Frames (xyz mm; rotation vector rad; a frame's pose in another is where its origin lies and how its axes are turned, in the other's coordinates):
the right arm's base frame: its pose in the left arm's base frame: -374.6 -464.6 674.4 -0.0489 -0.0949 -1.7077
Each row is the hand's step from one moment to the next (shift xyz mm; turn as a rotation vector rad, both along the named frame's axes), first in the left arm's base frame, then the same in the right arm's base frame.
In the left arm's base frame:
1: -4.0 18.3 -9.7 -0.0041 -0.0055 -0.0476
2: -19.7 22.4 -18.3 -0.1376 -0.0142 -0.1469
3: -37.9 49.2 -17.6 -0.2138 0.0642 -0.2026
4: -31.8 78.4 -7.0 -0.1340 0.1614 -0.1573
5: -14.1 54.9 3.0 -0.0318 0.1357 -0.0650
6: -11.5 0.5 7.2 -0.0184 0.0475 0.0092
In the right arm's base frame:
1: -18.3 -6.8 -7.9 0.0018 -0.0050 -0.0478
2: -21.0 -23.2 -15.7 0.0203 -0.1394 -0.1445
3: -44.8 -44.8 -12.2 -0.0514 -0.2275 -0.1910
4: -73.5 -42.4 0.9 -0.1544 -0.1601 -0.1388
5: -51.9 -21.3 8.3 -0.1351 -0.0522 -0.0516
6: 1.7 -11.2 7.5 -0.0435 -0.0244 0.0139

